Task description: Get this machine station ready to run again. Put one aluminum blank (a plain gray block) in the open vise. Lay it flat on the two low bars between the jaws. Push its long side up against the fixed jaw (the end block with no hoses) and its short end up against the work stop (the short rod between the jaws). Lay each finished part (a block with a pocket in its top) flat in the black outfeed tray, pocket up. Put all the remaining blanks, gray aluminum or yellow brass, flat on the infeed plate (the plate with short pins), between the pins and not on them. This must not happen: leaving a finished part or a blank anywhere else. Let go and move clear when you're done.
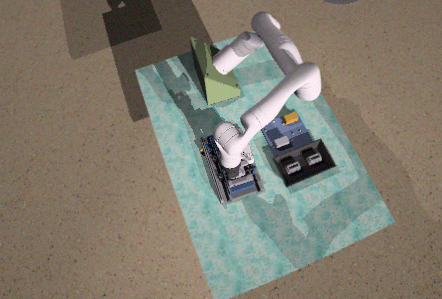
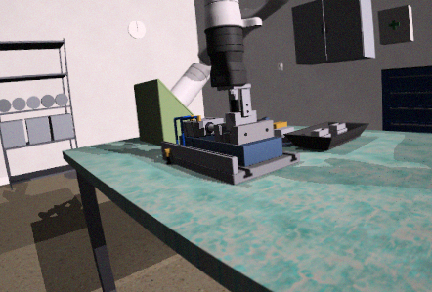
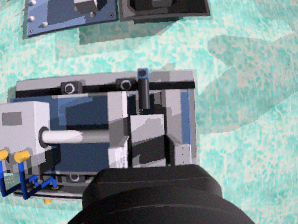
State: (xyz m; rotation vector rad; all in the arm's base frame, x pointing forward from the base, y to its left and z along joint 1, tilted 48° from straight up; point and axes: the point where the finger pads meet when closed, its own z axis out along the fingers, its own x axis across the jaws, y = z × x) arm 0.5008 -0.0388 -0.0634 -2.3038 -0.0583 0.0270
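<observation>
The gray blank is 30 mm below my hand. Also, from my hand: fixed jaw (50 mm below, 30 mm ahead, 10 mm to the left); then blue infeed plate (280 mm to the left, 140 mm behind, 120 mm below); then vise (90 mm below, 70 mm behind).
</observation>
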